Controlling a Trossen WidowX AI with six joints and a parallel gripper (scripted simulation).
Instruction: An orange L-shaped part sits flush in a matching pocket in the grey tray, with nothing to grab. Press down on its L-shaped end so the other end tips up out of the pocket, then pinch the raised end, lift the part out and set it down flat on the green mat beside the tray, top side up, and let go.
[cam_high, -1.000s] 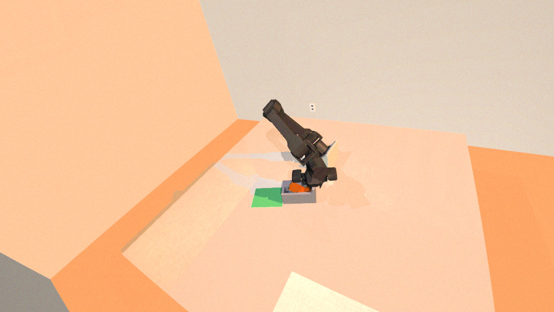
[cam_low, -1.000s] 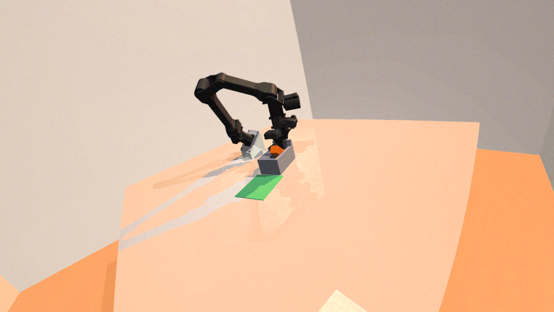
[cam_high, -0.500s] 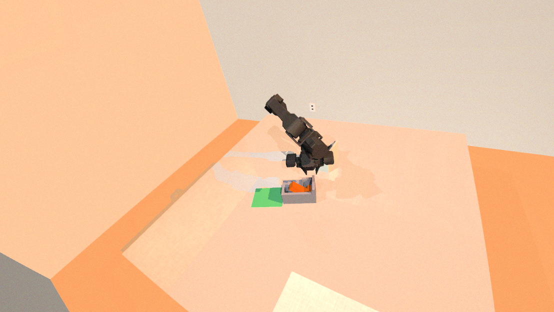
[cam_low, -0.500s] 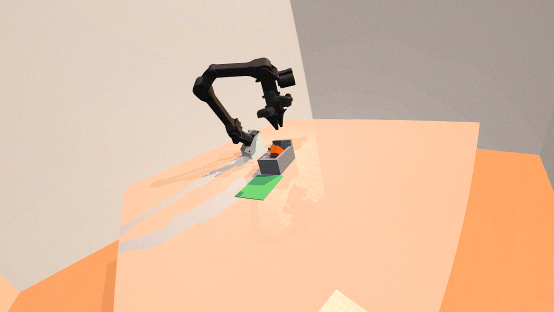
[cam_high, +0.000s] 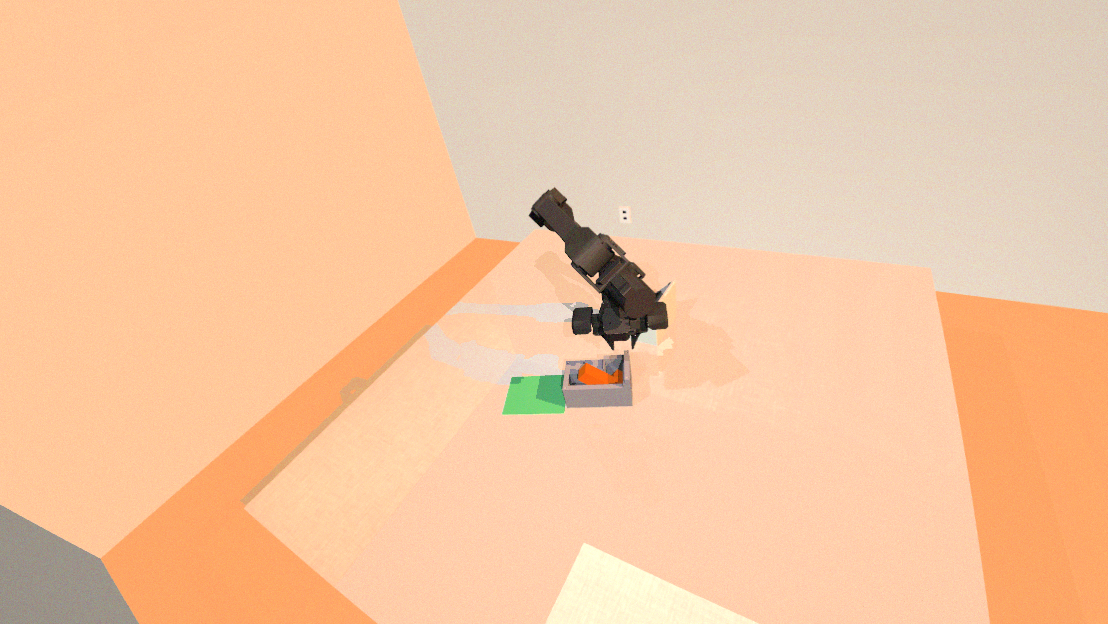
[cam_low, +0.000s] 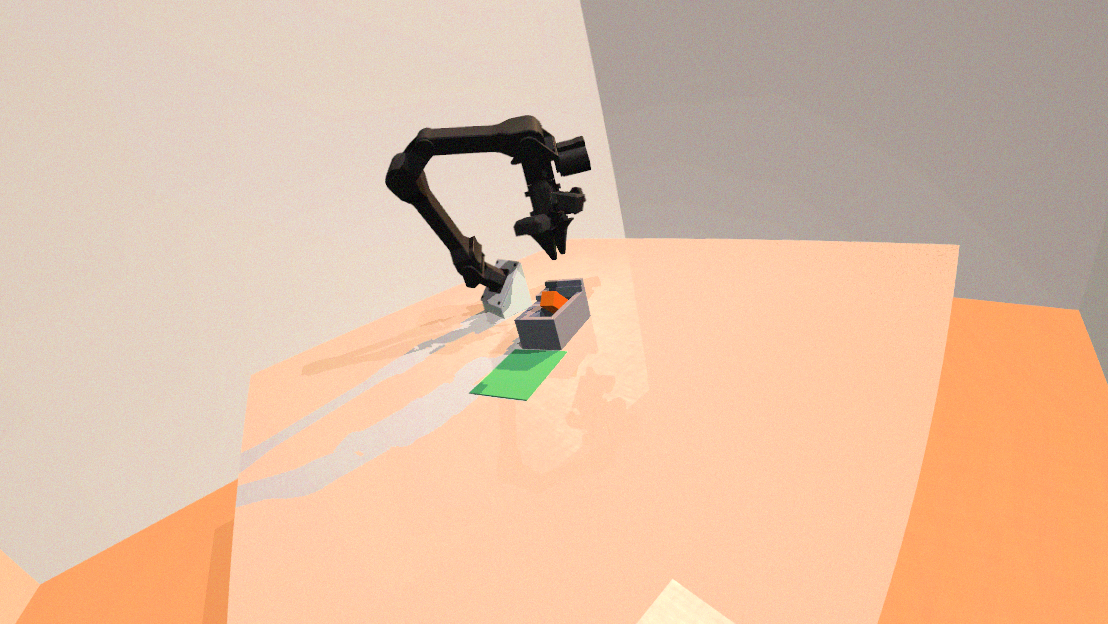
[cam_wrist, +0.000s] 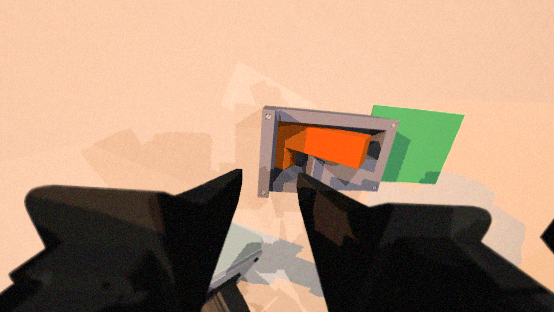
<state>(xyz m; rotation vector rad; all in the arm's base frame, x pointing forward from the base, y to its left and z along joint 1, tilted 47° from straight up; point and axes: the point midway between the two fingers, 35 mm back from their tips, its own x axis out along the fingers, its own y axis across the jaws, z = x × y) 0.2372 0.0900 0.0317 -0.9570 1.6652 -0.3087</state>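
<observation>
The orange L-shaped part is 100 mm below my gripper tip, 40 mm to the right of it and 10 mm ahead of it. Round my gripper tip: green mat: 200 mm to the right, 160 mm below, 90 mm ahead.
</observation>
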